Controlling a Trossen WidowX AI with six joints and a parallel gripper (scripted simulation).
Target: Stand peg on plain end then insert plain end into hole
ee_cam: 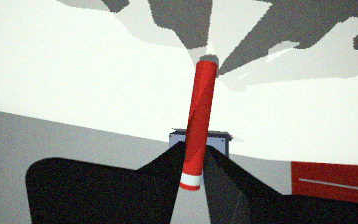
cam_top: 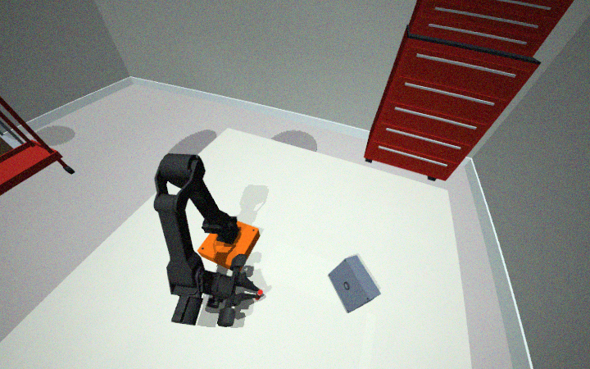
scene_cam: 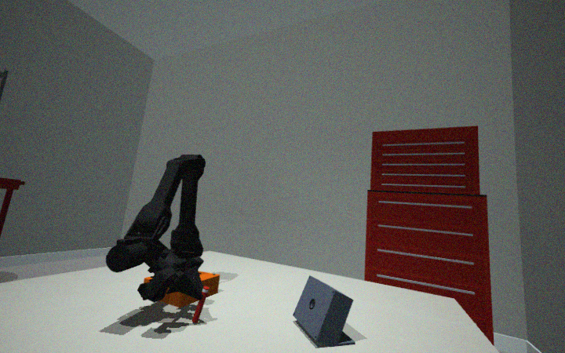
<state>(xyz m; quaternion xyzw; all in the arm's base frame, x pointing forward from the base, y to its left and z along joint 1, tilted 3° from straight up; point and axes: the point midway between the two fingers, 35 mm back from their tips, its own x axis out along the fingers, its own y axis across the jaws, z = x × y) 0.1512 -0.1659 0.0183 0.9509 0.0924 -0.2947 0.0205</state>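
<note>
Now: the red peg right at my gripper tip. From my gripper tip the other things lie so: grey sloped panel: 270 mm ahead, 100 mm to the left.
</note>
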